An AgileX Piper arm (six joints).
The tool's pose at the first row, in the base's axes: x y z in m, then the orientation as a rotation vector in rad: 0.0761, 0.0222, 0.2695, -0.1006, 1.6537, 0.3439
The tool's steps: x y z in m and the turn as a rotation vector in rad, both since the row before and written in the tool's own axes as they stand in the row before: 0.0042, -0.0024, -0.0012, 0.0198, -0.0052, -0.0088; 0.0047, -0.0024, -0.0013, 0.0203, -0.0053, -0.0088; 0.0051, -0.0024, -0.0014, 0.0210, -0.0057, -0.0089; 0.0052, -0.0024, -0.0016, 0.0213, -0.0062, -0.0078; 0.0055, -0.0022, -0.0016, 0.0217, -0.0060, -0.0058; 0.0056, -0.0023, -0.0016, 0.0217, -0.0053, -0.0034; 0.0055, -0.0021, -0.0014, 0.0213, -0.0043, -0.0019; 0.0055, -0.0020, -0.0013, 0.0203, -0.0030, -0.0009; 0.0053, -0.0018, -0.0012, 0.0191, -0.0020, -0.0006; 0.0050, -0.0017, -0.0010, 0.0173, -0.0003, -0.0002; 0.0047, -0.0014, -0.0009, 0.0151, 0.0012, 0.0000; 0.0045, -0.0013, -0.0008, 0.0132, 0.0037, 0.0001; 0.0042, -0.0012, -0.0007, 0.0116, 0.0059, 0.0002; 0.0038, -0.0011, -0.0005, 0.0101, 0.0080, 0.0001
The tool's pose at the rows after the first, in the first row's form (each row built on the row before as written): 0.0751, 0.0202, 0.2651, -0.0920, 1.6507, 0.3208; 0.0739, 0.0182, 0.2602, -0.0831, 1.6476, 0.2973; 0.0726, 0.0162, 0.2549, -0.0737, 1.6440, 0.2732; 0.0711, 0.0141, 0.2495, -0.0631, 1.6399, 0.2497; 0.0695, 0.0122, 0.2439, -0.0506, 1.6360, 0.2274; 0.0679, 0.0102, 0.2382, -0.0362, 1.6328, 0.2070; 0.0664, 0.0085, 0.2326, -0.0210, 1.6305, 0.1881; 0.0650, 0.0069, 0.2270, -0.0059, 1.6293, 0.1708; 0.0636, 0.0055, 0.2216, 0.0084, 1.6288, 0.1547; 0.0624, 0.0042, 0.2165, 0.0215, 1.6298, 0.1404; 0.0613, 0.0032, 0.2117, 0.0330, 1.6321, 0.1281; 0.0603, 0.0023, 0.2071, 0.0430, 1.6367, 0.1175; 0.0594, 0.0015, 0.2029, 0.0517, 1.6433, 0.1084; 0.0586, 0.0008, 0.1991, 0.0591, 1.6519, 0.1005
